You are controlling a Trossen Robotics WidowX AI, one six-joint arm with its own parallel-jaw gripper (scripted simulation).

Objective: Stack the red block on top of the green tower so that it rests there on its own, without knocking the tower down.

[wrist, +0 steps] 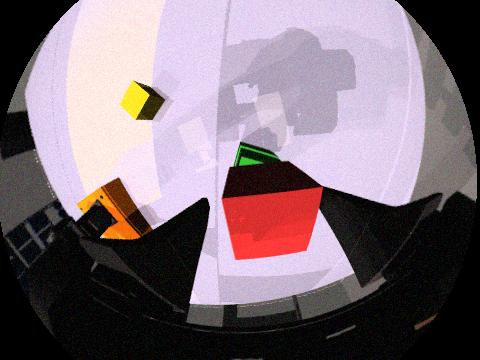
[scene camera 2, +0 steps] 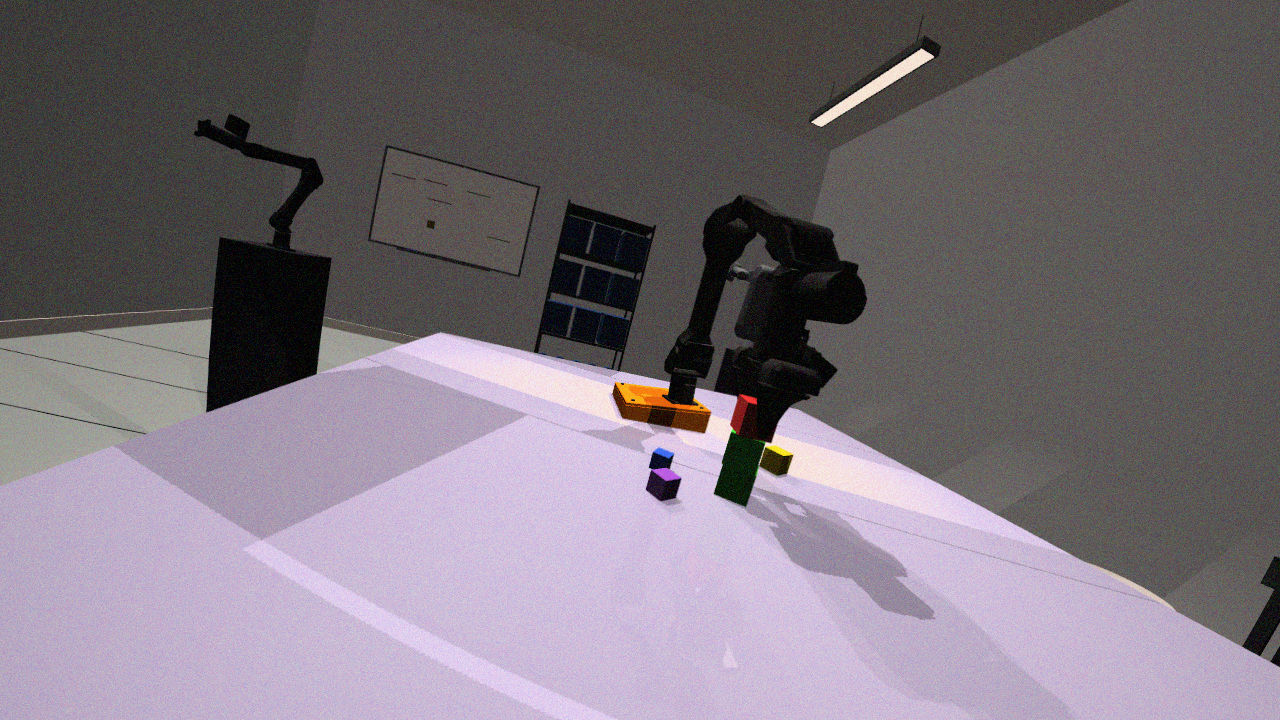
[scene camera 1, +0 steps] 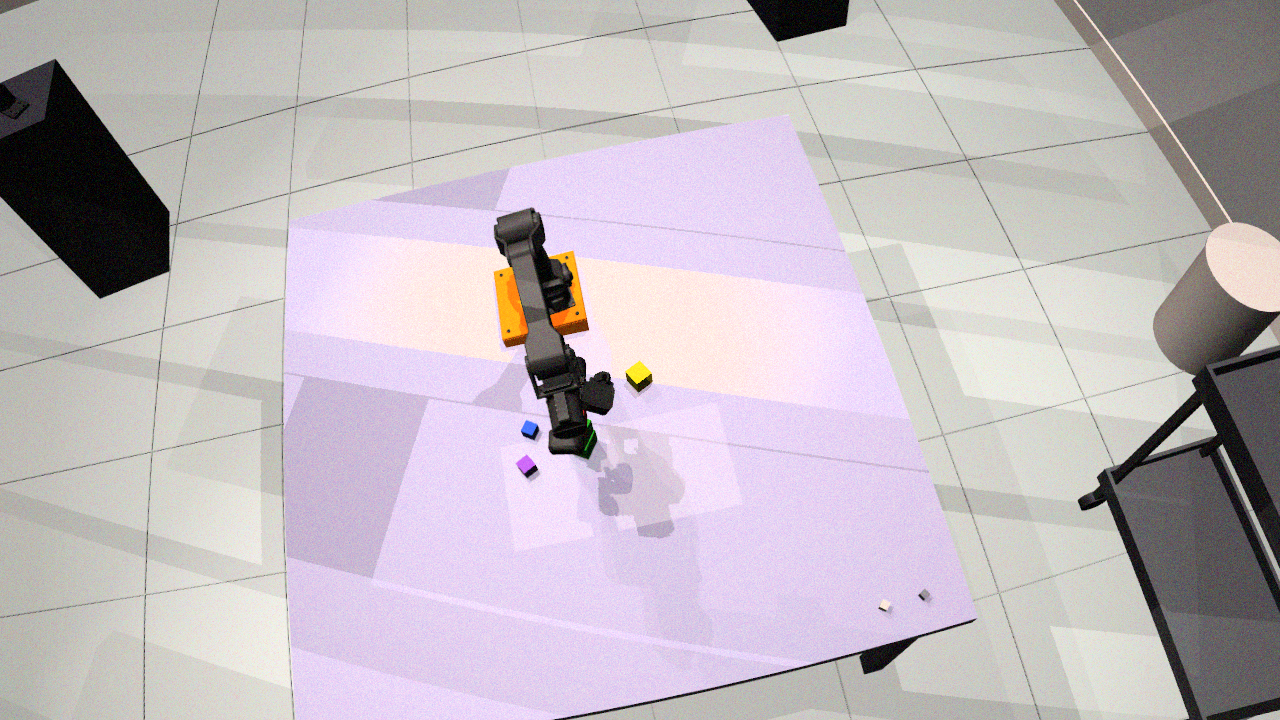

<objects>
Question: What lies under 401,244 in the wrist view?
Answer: The gripper.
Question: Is the gripper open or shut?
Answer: Open.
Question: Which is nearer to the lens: the red block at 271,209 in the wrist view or the yellow cube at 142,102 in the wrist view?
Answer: The red block.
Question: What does the gripper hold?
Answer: Nothing.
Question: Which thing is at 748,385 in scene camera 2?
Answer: The gripper.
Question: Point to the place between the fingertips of the gripper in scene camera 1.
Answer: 573,424
</objects>
